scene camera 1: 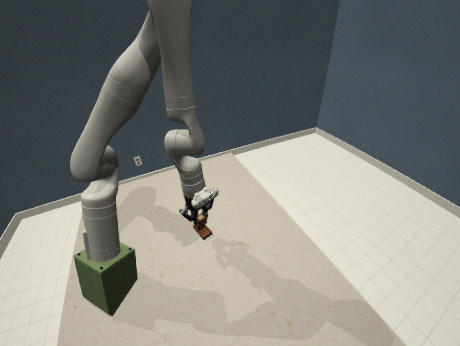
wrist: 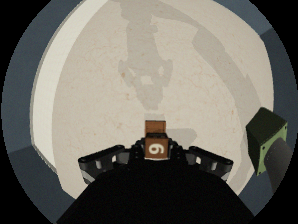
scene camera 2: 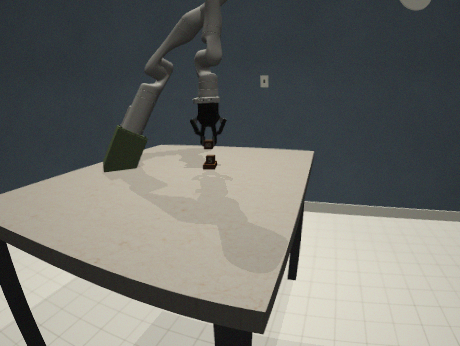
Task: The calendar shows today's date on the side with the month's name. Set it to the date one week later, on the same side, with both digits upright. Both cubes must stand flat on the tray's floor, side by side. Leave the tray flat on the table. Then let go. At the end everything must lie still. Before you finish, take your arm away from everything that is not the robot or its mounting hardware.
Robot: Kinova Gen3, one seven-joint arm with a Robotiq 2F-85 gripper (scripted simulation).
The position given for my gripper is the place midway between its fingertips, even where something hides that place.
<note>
I see my gripper [scene camera 2: 208, 146].
My gripper is seen too in the wrist view [wrist: 156, 143].
</note>
